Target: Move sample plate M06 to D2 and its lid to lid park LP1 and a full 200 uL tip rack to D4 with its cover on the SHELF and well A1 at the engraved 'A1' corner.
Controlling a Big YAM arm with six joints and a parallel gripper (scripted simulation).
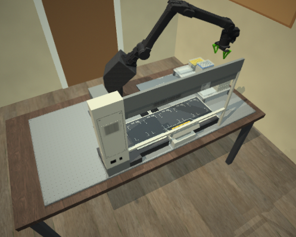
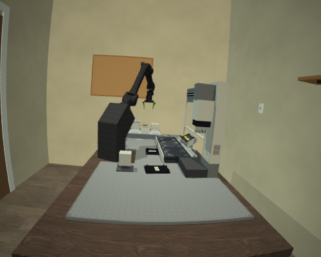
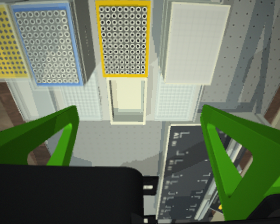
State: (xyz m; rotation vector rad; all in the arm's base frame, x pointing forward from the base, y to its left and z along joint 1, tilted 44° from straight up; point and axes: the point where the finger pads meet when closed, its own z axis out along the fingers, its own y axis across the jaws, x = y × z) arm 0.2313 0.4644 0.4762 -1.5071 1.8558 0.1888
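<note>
Now: the yellow-framed tip rack 210 mm below my hand and 20 mm behind it. Round my hand: shelf unit 260 mm below, 80 mm behind, 60 mm to the right; then cream item 240 mm below, 130 mm to the right, 30 mm behind; then shelf label 310 mm below, 220 mm to the right, 90 mm behind.
</note>
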